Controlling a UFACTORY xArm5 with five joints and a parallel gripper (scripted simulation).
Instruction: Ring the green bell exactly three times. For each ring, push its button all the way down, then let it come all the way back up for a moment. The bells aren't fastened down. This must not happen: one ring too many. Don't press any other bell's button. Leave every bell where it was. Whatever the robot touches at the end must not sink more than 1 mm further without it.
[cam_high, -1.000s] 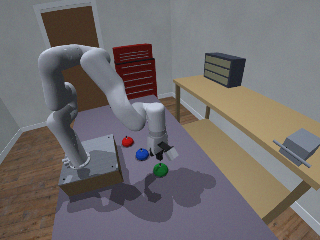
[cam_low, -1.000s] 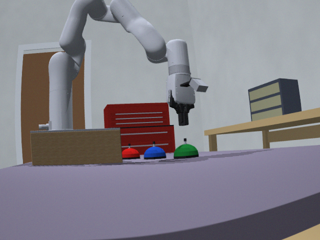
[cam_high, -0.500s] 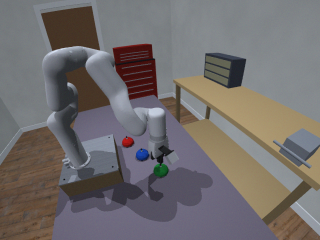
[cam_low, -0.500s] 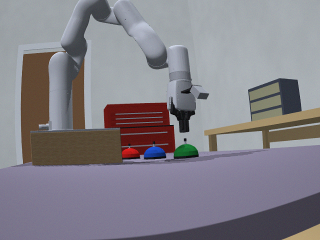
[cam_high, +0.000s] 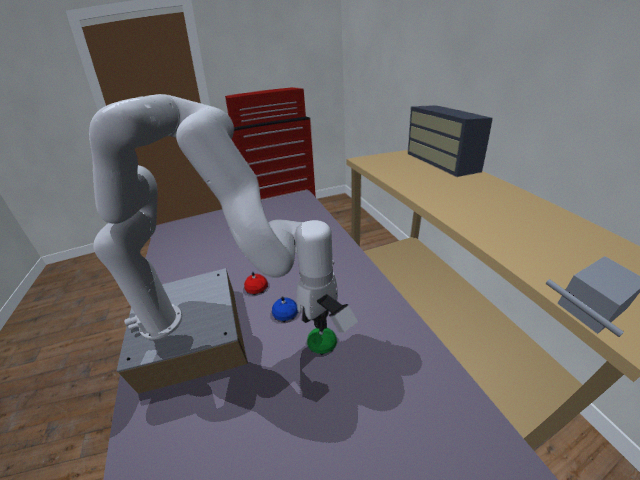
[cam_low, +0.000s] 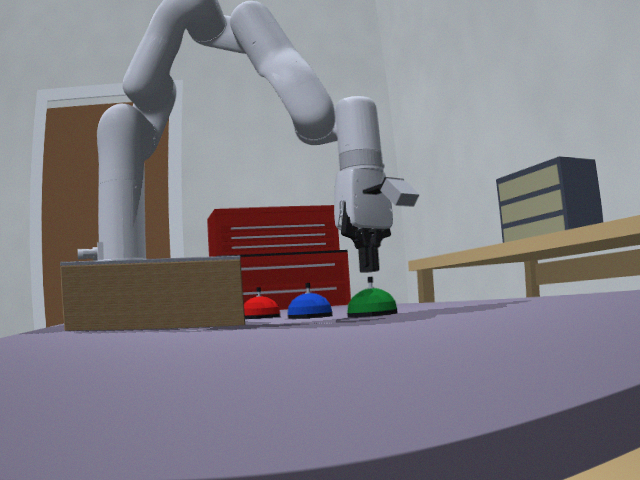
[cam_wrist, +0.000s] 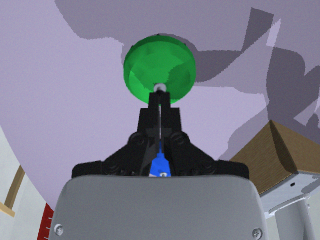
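My hand is 5 cm above the green bell. Also, from my hand: blue bell: 16 cm to the left, 5 cm below, 5 cm behind; red bell: 32 cm to the left, 10 cm behind, 5 cm below.
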